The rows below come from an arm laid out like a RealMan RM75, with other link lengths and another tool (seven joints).
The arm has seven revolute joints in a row. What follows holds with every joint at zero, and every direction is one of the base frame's.
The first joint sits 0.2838 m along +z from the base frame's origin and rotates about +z.
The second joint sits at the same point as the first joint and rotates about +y.
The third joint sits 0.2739 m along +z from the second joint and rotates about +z.
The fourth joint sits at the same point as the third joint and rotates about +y.
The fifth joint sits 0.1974 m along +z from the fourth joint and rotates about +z.
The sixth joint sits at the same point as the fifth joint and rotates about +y.
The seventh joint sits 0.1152 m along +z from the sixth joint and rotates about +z.
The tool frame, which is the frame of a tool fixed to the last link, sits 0.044 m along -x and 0.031 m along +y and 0.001 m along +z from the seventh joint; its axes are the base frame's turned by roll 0.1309, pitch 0 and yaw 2.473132 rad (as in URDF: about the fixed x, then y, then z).
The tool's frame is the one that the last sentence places.
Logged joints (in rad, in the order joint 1, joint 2, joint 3, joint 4, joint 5, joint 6, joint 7), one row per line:
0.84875 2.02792 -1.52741 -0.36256 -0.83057 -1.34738 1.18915
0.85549 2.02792 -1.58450 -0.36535 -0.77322 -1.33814 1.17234
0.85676 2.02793 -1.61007 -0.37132 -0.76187 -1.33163 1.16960
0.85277 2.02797 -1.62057 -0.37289 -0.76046 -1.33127 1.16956
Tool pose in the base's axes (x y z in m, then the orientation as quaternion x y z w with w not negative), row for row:
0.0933 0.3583 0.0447 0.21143 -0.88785 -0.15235 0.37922
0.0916 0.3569 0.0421 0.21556 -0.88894 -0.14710 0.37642
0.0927 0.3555 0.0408 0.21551 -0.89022 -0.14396 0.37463
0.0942 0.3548 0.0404 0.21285 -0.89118 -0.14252 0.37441
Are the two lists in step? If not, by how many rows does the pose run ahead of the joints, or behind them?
The pose runs 1 row ahead of the joints: the pose in row i belongs to the joints in row i + 1.
